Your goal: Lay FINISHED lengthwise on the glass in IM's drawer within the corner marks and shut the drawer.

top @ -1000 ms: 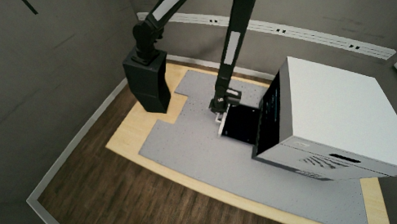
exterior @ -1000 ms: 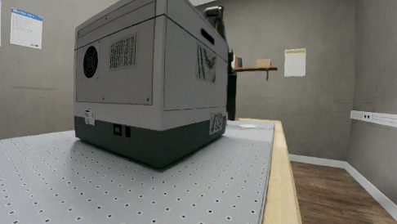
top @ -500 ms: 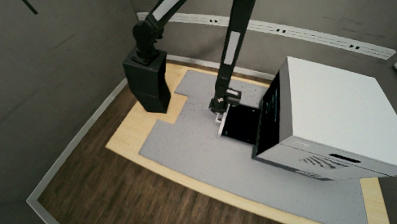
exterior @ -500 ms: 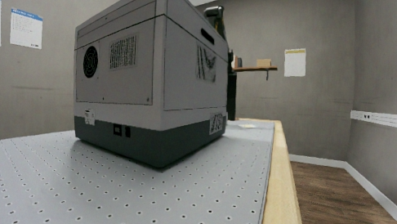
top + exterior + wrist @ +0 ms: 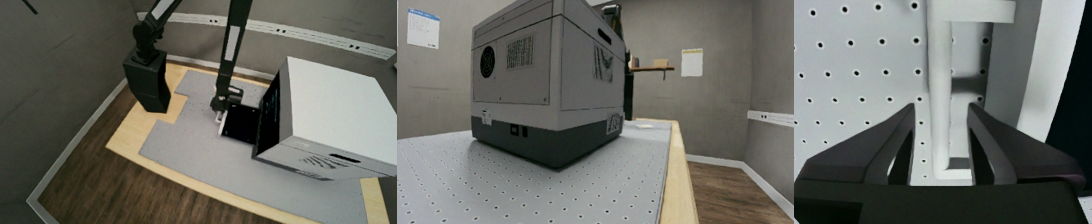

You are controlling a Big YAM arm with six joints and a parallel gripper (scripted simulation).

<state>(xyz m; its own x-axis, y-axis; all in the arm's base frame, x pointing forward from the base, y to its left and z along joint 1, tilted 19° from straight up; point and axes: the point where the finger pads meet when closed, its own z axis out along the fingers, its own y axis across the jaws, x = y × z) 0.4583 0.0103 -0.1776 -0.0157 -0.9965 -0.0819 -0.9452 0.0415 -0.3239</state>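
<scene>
Now: hand 50 mm past the cassette FINISHED, 240 mm to the right of it and 60 mm above it. From my hand the other things lie so: drawer: 150 mm ahead, 30 mm below.
</scene>
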